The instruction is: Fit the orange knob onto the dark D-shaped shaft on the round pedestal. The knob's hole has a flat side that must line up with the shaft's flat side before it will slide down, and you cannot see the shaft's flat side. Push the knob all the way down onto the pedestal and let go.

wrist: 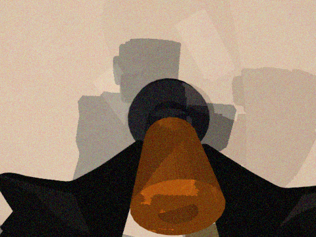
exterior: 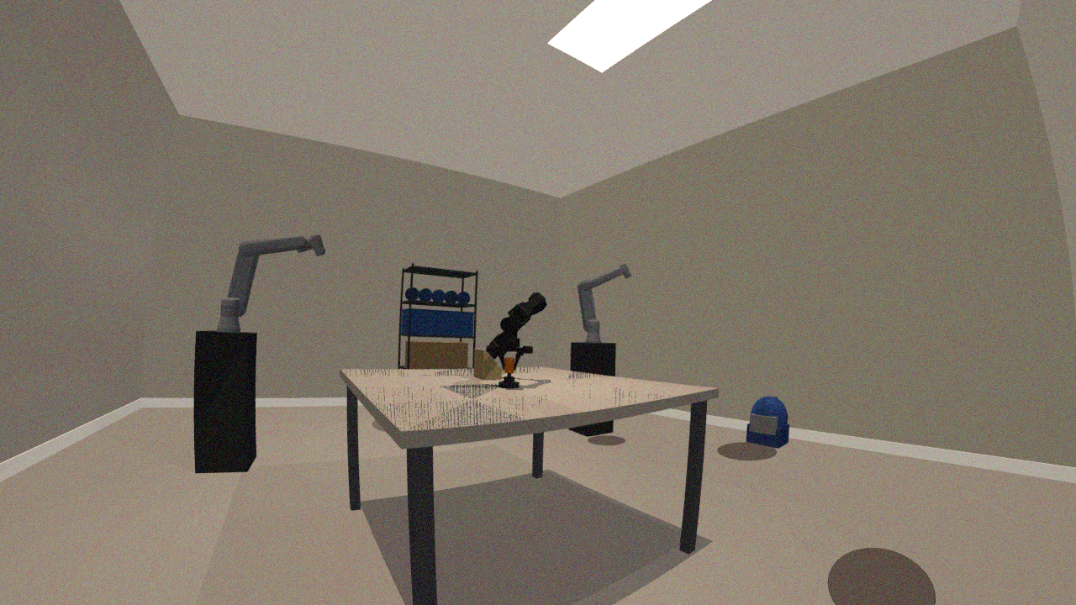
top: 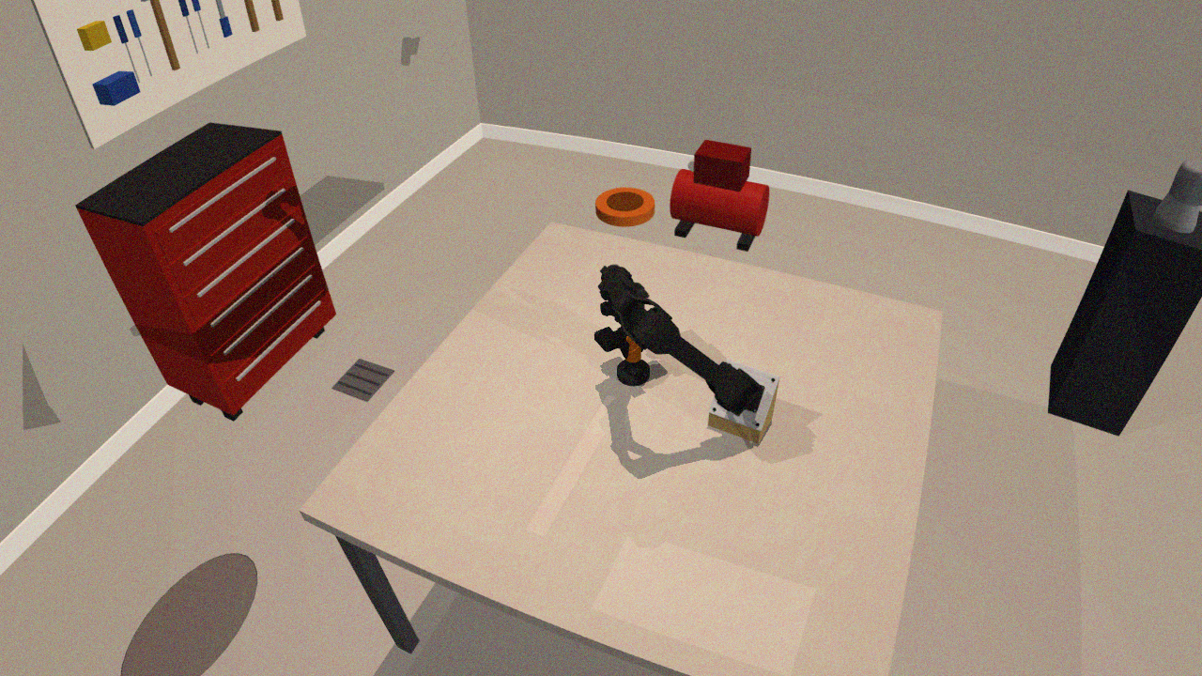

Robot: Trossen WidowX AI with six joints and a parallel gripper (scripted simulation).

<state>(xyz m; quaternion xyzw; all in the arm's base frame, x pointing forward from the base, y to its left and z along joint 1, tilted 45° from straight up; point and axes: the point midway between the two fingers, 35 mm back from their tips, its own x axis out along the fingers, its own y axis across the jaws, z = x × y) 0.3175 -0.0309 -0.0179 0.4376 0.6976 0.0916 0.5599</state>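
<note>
Right now the orange knob is 20 mm above my gripper tip. From my gripper tip the other things lie so: round pedestal (40 mm below).
</note>
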